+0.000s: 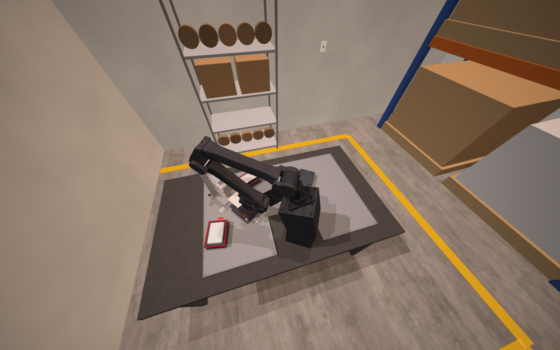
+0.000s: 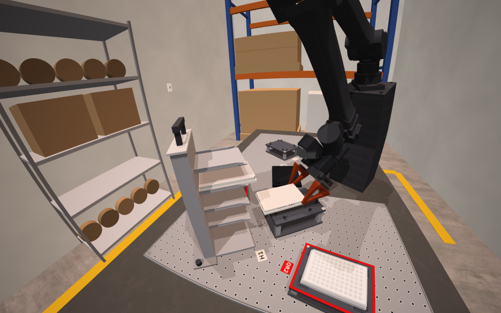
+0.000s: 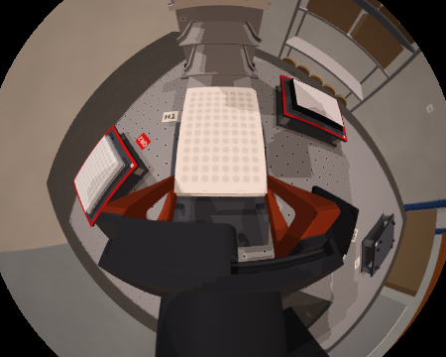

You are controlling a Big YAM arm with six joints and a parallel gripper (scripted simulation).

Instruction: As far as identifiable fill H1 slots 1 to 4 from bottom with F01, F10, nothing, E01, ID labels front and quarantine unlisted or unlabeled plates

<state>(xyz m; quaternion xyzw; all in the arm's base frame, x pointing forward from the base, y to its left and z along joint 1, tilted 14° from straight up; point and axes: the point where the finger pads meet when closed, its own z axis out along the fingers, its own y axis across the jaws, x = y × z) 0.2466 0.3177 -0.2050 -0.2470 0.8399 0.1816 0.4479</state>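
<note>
Now: hand 40 mm above the dark regrip nest, 10 mm to the right of it and 10 mm short of it. From my hand the other things lie so: H1 deck label: 170 mm to the left, 100 mm below, 60 mm ahead; flat black nest: 230 mm to the right, 90 mm below, 70 mm ahead; quarantine nest QR2: 200 mm to the left, 110 mm behind, 60 mm below.
</note>
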